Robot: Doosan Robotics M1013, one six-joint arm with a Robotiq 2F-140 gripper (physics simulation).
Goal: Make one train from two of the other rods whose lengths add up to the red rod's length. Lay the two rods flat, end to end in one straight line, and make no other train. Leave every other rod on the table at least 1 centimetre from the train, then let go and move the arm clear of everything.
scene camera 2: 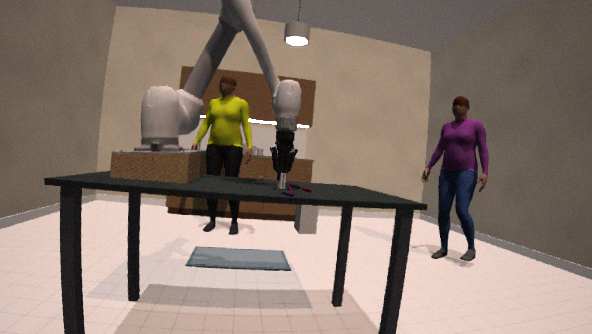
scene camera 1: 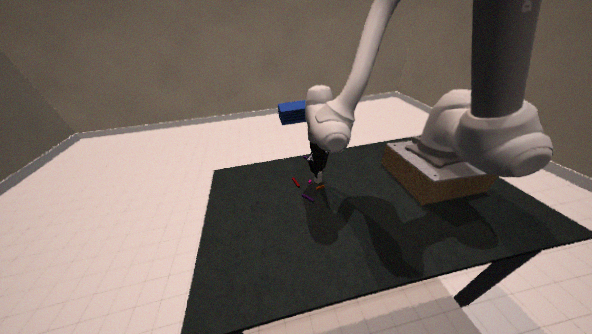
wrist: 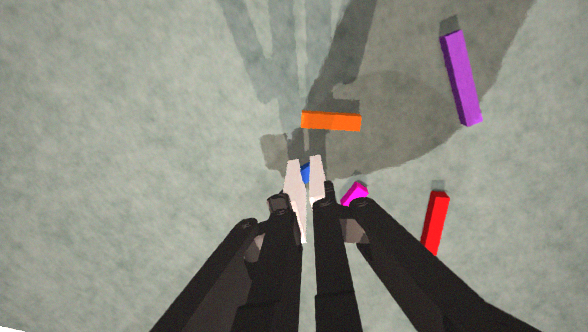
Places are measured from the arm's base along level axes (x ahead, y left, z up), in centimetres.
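Pixels of known places: gripper, fingertip midpoint: (scene camera 2: 280,188) (scene camera 1: 318,181) (wrist: 307,174); arm's base at its link origin: (scene camera 2: 160,150) (scene camera 1: 434,154).
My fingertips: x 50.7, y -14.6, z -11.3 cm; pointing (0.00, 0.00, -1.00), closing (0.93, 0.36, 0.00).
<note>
For each thing: its middle in the pictures, then the offset to it from my fingertips. Level surfaces: height alone.
- small blue rod at the middle of its body: (wrist: 307,172) dx -0.1, dy +0.2, dz +0.3 cm
- orange rod at the middle of its body: (wrist: 330,120) (scene camera 1: 320,187) dx +0.9, dy +4.3, dz +0.2 cm
- short magenta rod at the middle of its body: (wrist: 354,197) (scene camera 2: 290,188) (scene camera 1: 310,181) dx +3.7, dy -1.2, dz +0.2 cm
- red rod at the middle of its body: (wrist: 431,234) (scene camera 2: 307,190) (scene camera 1: 295,182) dx +10.3, dy -3.5, dz +0.2 cm
- long purple rod at the middle of its body: (wrist: 461,80) (scene camera 2: 295,186) (scene camera 1: 307,197) dx +8.7, dy +8.1, dz +0.2 cm
- dark table at its surface level: dz -0.2 cm
My gripper (scene camera 1: 319,178) (scene camera 2: 282,181) (wrist: 307,174) points down at the table, shut on the small blue rod (wrist: 305,174), which is mostly hidden between the pale fingertips. The orange rod (scene camera 1: 320,187) (wrist: 331,121) lies just beyond the fingertips in the wrist view. The short magenta rod (scene camera 1: 310,181) (scene camera 2: 290,188) (wrist: 356,192) lies right of the fingers there, partly hidden by one. The red rod (scene camera 1: 296,182) (scene camera 2: 307,190) (wrist: 435,222) lies farther right. A long purple rod (scene camera 1: 308,198) (scene camera 2: 295,186) (wrist: 461,77) lies at the upper right. The rods outside the gripper lie apart.
Another purple rod (scene camera 1: 305,157) (scene camera 2: 287,194) lies on the dark table (scene camera 1: 240,240) (scene camera 2: 360,195), beyond the gripper in scene camera 1. The arm's base stands on a brown block (scene camera 1: 440,192) (scene camera 2: 150,166). Two people (scene camera 2: 226,120) (scene camera 2: 462,145) stand beyond the table. A blue crate (scene camera 1: 291,113) is behind the arm.
</note>
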